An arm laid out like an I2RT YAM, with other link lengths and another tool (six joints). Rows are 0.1 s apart.
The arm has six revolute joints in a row. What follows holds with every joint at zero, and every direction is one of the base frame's.
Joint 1 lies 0.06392 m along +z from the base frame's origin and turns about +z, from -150 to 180 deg.
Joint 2 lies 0.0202 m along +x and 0.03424 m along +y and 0.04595 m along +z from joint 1 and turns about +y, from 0 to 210 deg.
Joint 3 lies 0.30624 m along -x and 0.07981 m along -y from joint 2 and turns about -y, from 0 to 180 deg.
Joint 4 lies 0.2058 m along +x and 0.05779 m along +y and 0.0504 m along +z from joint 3 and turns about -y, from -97 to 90 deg.
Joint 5 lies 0.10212 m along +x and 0.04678 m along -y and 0.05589 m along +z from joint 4 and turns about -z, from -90 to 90 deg.
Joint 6 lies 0.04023 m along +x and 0.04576 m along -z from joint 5 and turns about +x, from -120 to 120 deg.
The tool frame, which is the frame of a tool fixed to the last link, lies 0.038 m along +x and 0.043 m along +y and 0.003 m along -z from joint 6; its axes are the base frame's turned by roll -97.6, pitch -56.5 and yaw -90 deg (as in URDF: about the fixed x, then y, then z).
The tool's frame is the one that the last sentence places.
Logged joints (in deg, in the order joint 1, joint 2, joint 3, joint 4, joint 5, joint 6), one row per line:
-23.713 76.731 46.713 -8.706 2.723 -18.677
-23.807 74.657 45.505 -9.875 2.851 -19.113
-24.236 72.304 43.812 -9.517 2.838 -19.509
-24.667 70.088 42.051 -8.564 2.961 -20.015
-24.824 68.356 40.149 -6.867 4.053 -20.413
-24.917 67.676 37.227 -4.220 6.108 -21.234
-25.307 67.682 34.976 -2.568 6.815 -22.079
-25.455 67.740 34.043 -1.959 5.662 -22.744
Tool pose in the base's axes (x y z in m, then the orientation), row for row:
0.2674 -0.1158 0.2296 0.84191 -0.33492 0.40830 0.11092
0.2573 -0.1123 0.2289 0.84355 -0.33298 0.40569 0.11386
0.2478 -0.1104 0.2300 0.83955 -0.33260 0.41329 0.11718
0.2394 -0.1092 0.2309 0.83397 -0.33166 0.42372 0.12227
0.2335 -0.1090 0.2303 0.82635 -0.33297 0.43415 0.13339
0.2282 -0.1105 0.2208 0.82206 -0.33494 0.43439 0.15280
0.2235 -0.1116 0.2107 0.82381 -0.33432 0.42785 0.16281
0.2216 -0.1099 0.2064 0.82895 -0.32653 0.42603 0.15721
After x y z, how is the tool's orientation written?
As a quaternion, x y z w.
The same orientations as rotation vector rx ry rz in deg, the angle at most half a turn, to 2 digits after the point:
141.70 -56.37 68.72
141.73 -55.95 68.16
140.79 -55.78 69.31
139.45 -55.46 70.85
137.30 -55.32 72.14
135.11 -55.05 71.39
134.64 -54.64 69.93
135.91 -53.53 69.85

